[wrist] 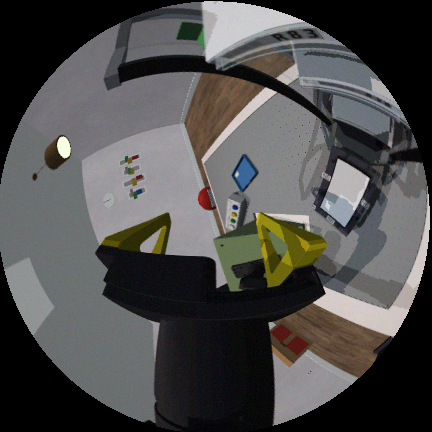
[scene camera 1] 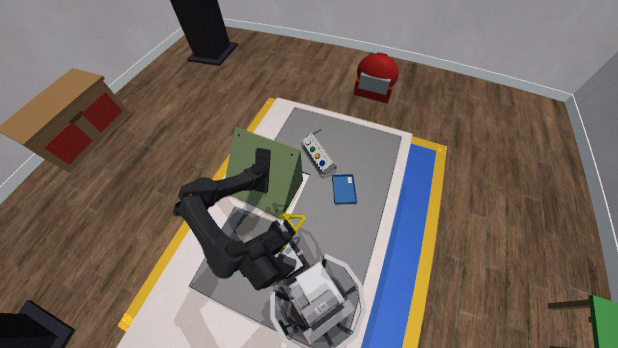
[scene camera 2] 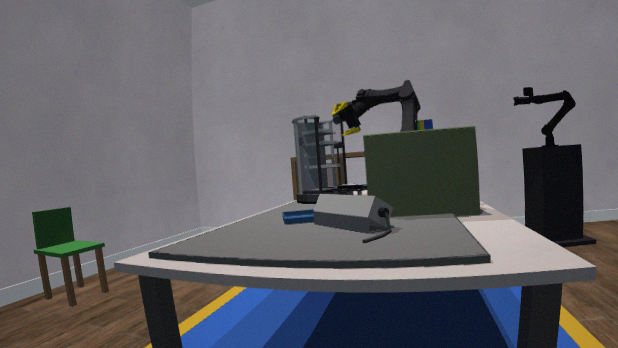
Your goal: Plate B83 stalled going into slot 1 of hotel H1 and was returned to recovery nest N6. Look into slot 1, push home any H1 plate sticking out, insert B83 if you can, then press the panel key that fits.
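Frame: origin at the arm's base, x ahead, y left, z up, level; metres.
Seen in the pictures: gripper, fingertip midpoint: (wrist: 213, 216) (scene camera 1: 298, 224) (scene camera 2: 338, 125); arm's base at its link origin: (wrist: 255, 266) (scene camera 1: 262, 170) (scene camera 2: 415, 166).
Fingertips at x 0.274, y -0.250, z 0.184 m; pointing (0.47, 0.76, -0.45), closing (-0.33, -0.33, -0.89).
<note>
Pixels of each thing's top centre, then the offset from my fingertips to it. "spot": a spot on its surface instead.
- dark nest at a spot on its surface: (wrist: 327, 202) spot: dy -0.026, dx -0.058, dz -0.249 m
- key panel at its top centre: (scene camera 2: 349, 193) (scene camera 1: 318, 148) (wrist: 227, 215) dy +0.485, dx -0.076, dz -0.239 m
- blue tray-like object at its top centre: (scene camera 2: 299, 213) (wrist: 241, 173) (scene camera 1: 344, 187) dy +0.339, dx +0.099, dz -0.306 m
- black bar at a spot on its surface: (wrist: 260, 80) spot: dy -0.087, dx +0.103, dz -0.050 m
My gripper (scene camera 1: 294, 233) (scene camera 2: 345, 120) (wrist: 213, 216) is open and empty, its yellow fingers wide apart. It is high beside hotel H1 (scene camera 1: 320, 287) (scene camera 2: 307, 160), a clear shelved tower. The hotel's clear shelves (wrist: 362, 112) also show at the upper right of the wrist view, with lettering like "R83" or "B83" on an edge. What is in slot 1 cannot be made out. A pale plate (scene camera 1: 294, 259) (wrist: 346, 187) lies in the dark nest (wrist: 327, 202) below the gripper; its label is unreadable. The key panel (scene camera 1: 319, 154) (scene camera 2: 345, 212) (wrist: 236, 210) has white, green, yellow and blue keys.
The arm stands on a green box (scene camera 1: 240, 160) (scene camera 2: 420, 172) (wrist: 225, 255) next to the panel. A blue tray-like object (scene camera 1: 344, 189) (scene camera 2: 298, 216) (wrist: 245, 172) lies near the panel. A black bar (wrist: 260, 80) crosses the top of the wrist view. Another arm stands on a pedestal (scene camera 2: 552, 190).
</note>
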